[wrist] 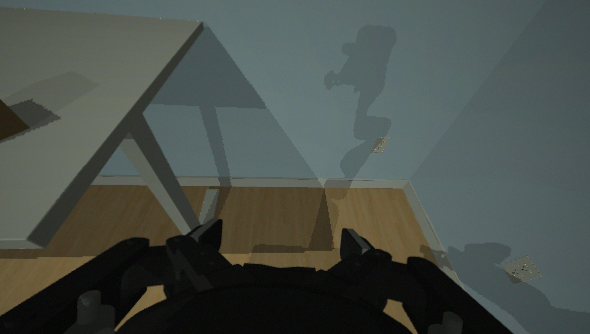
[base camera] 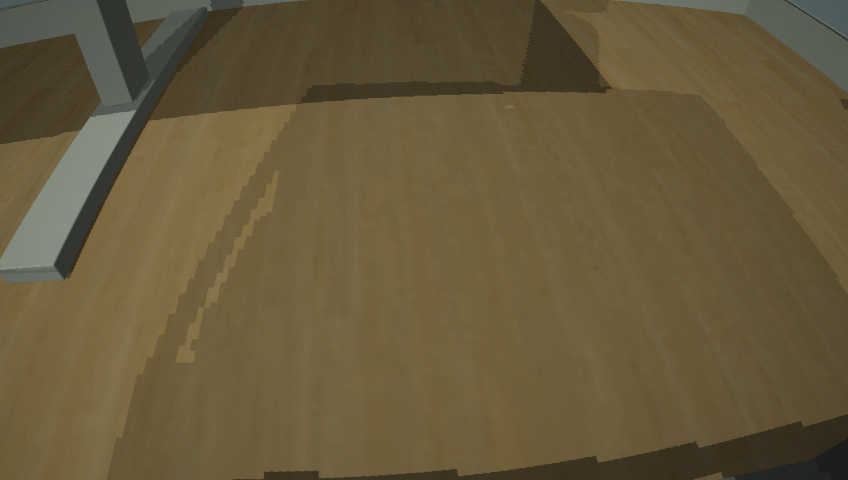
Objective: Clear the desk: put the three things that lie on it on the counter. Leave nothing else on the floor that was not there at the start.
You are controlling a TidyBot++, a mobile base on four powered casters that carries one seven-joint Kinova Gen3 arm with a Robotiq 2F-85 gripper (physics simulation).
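Frame: origin at the arm's base, x ahead, y left, z up, level; metres.
Seen in the pictures: gripper, fingertip midpoint: (wrist: 281,236).
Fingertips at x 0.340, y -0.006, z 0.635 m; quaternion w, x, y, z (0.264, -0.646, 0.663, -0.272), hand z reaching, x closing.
Observation:
Offsets run from my fingertips to a thing's top centre. "*": to the spot under its first point. Level surfaces: height alone.
The desk @[0.081 m down] (wrist: 75,165) shows its pale top at the left of the wrist view, with its right edge slanting down toward the gripper. A corner of a brown box @[* 0.176 m ahead, 0.391 m left, 0.064 m down] (wrist: 9,122) lies on the desk top at the far left edge of the wrist view; the rest of it is cut off. My gripper (wrist: 281,236) is open and empty, to the right of the desk's edge, with floor and wall behind it. The other things of the task and the counter do not show in either view.
The desk's foot (base camera: 77,178) (wrist: 209,206) stands on the floor, at the left in the base view. A blue wall (wrist: 295,65) with two outlets @[0.848 m ahead, 0.543 m right, 0.574 m down] (wrist: 381,145) @[0.186 m ahead, 0.914 m right, 0.574 m down] (wrist: 522,270) stands behind and turns a corner at the right. Shadows of the arm and desk fall on the wall and floor.

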